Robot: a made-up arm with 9 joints. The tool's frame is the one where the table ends. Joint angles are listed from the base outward.
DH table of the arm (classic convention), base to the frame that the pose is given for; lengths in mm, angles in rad. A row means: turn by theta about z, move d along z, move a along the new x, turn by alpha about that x. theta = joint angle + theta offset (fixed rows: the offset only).
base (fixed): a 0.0  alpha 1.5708  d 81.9  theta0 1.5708
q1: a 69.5  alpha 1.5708  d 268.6  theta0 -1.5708
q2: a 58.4  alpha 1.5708  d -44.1  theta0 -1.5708
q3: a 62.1  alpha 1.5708  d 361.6  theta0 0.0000
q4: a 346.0  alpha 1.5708  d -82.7  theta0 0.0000
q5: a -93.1  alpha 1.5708  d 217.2  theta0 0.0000
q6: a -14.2  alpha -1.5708  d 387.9  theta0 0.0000
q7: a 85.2  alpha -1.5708  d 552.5  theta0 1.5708
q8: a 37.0  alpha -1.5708  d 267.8  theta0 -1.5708
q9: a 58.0  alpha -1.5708  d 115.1  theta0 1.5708
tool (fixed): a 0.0  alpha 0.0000  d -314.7  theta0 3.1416
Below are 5 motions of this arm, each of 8 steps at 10 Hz.
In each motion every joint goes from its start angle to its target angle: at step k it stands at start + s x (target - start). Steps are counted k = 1, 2, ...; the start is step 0. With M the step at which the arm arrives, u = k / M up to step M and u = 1 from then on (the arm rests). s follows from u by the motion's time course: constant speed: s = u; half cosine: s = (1 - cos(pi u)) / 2; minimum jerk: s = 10 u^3 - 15 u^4 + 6 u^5.
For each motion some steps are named. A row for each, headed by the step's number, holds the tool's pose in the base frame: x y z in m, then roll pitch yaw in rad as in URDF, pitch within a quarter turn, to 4 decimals.
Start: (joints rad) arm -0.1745 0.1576 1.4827 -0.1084 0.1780 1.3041 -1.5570 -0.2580 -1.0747
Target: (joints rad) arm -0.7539 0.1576 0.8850 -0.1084 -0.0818 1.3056 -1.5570 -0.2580 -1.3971
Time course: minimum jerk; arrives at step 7
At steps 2, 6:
2: 0.3739 0.4569 -0.2215 -1.3489 -0.0047 -2.3096
6: 0.3522 0.2026 -0.3596 -0.9644 -0.3299 -2.3679

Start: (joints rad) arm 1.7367 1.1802 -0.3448 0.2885 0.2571 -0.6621 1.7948 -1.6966 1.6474
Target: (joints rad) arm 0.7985 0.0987 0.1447 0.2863 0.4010 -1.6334 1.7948 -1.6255 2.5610
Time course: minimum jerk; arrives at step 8
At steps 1, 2, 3, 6, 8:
1: 0.0747 1.1306 0.2364 2.3532 -0.5463 -2.8390
2: -0.0609 1.1356 0.1118 2.4438 -0.5790 -2.6852
3: -0.3325 1.0532 -0.1345 2.6007 -0.7318 -2.3848
6: -1.0180 -0.1426 -0.4051 0.8379 -1.1676 0.6446
8: -1.0260 -0.3920 -0.2886 0.7567 -0.9660 0.9198

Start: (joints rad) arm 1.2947 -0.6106 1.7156 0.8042 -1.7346 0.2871 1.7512 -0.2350 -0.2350
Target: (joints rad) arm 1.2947 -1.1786 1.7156 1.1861 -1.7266 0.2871 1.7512 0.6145 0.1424
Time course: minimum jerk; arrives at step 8
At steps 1, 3, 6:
1: -0.4016 0.0997 -0.6536 0.1018 -0.7135 2.1586
3: -0.3945 -0.1370 -0.6743 0.3631 -0.5349 2.2629
6: -0.1289 -0.5979 -0.6169 0.9037 -0.1872 2.7329

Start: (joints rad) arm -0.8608 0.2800 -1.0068 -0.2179 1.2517 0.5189 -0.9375 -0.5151 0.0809
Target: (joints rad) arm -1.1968 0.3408 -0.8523 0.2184 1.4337 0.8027 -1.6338 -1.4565 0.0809
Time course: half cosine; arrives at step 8
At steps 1, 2, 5, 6, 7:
1: -0.3609 -0.8127 -0.3686 -0.9897 -1.3453 -1.1240
2: -0.4263 -0.7984 -0.3455 -1.4455 -1.3113 -0.8003
5: -0.6887 -0.6385 -0.1464 -2.6920 -0.9315 -0.2571
6: -0.7314 -0.5664 -0.0782 -2.9313 -0.7976 -0.2430
7: -0.7495 -0.5143 -0.0358 -3.0813 -0.7068 -0.2488

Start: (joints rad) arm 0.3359 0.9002 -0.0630 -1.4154 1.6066 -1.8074 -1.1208 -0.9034 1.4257
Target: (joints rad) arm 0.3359 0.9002 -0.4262 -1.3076 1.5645 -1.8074 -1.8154 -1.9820 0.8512
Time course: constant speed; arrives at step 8
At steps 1, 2, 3, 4, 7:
1: 0.4015 0.6594 -0.1824 0.0562 -0.7126 0.5804
2: 0.4494 0.6725 -0.1561 0.1760 -0.8411 0.3248
3: 0.4971 0.6717 -0.1256 0.3577 -0.9418 0.0086
4: 0.5412 0.6569 -0.0930 0.6014 -0.9987 -0.3708
7: 0.6243 0.5410 -0.0094 1.2565 -0.8547 -1.4658

